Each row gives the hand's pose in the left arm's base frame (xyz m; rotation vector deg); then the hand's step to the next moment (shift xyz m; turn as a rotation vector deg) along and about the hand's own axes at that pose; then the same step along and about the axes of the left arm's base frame.
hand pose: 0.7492 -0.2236 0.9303 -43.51 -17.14 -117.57
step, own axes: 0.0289 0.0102 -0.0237 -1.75 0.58 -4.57
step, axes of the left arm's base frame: -0.0129 -0.0365 -0.0014 -0.64 -1.33 -4.70
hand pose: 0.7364 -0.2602 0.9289 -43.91 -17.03 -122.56
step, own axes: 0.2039 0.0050 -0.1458 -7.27 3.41 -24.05
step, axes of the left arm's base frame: -0.1542 -0.1974 0.0106 -4.03 -8.46 -23.56
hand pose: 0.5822 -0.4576 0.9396 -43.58 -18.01 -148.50
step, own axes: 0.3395 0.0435 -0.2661 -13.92 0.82 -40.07
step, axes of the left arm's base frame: -0.3623 -0.2367 -0.0262 -7.54 -9.18 -40.73
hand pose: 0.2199 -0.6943 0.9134 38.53 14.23 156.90
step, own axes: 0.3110 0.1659 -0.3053 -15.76 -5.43 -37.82
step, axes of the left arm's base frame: -0.4493 -0.0792 -0.0964 -3.33 -3.73 -41.03
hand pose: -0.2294 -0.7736 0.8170 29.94 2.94 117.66
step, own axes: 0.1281 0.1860 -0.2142 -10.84 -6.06 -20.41
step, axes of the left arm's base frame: -0.2893 0.0476 -0.1045 1.77 -2.34 -23.71
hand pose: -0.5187 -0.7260 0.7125 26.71 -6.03 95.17
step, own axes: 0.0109 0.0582 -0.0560 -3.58 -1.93 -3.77
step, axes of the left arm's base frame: -0.0706 0.0200 -0.0356 1.23 -1.78 -5.11
